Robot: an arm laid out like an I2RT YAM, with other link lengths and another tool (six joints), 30 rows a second.
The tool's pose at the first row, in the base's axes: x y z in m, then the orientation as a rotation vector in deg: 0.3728 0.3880 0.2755 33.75 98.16 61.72
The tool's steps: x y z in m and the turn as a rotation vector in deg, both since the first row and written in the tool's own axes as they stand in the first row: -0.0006 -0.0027 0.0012 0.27 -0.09 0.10; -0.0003 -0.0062 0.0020 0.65 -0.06 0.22; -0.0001 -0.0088 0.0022 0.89 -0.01 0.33; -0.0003 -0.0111 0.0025 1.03 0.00 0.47; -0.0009 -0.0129 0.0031 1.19 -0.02 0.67; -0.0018 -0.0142 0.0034 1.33 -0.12 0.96; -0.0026 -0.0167 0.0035 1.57 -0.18 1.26; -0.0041 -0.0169 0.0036 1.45 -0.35 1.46; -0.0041 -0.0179 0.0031 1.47 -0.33 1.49; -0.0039 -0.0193 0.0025 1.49 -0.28 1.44; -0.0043 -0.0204 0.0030 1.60 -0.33 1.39; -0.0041 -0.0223 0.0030 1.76 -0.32 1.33; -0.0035 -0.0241 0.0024 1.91 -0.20 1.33
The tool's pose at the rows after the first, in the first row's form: 0.3744 0.3867 0.2733 34.05 98.24 61.53; 0.3753 0.3855 0.2700 34.39 98.49 61.33; 0.3757 0.3845 0.2677 34.62 98.67 61.23; 0.3763 0.3833 0.2657 34.83 98.75 61.22; 0.3772 0.3822 0.2644 35.12 98.80 61.23; 0.3780 0.3810 0.2636 35.52 98.76 61.27; 0.3786 0.3792 0.2618 35.97 98.82 61.26; 0.3793 0.3780 0.2624 36.16 98.57 61.42; 0.3790 0.3773 0.2616 36.19 98.60 61.43; 0.3785 0.3765 0.2603 36.13 98.66 61.40; 0.3792 0.3759 0.2595 36.18 98.69 61.26; 0.3793 0.3751 0.2578 36.22 98.81 61.09; 0.3787 0.3745 0.2560 36.26 99.01 61.02
